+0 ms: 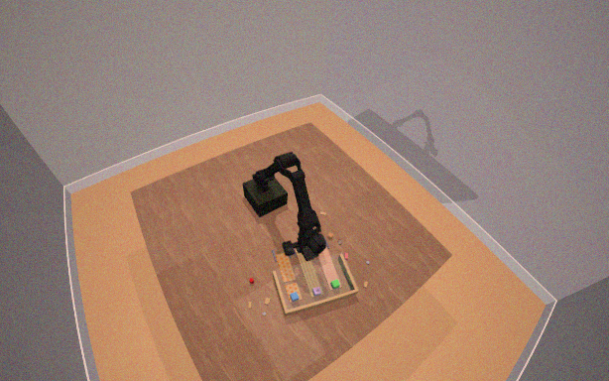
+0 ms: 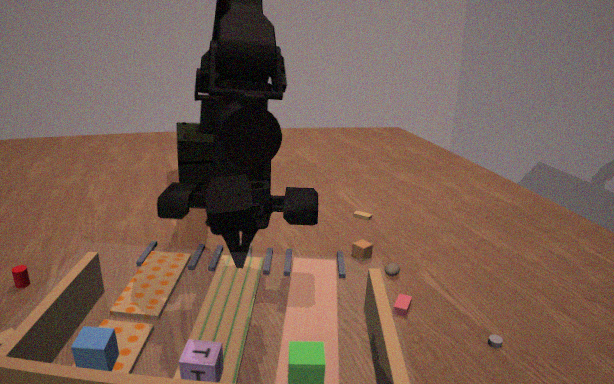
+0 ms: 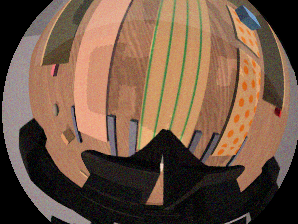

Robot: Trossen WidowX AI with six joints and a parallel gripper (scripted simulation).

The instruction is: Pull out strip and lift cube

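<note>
Now: gripper tip 90 mm short of the strip and 30 mm to the left of it. From my gripper tip the other things lie so: cube (190 mm ahead, 60 mm to the right, 20 mm above).
</note>
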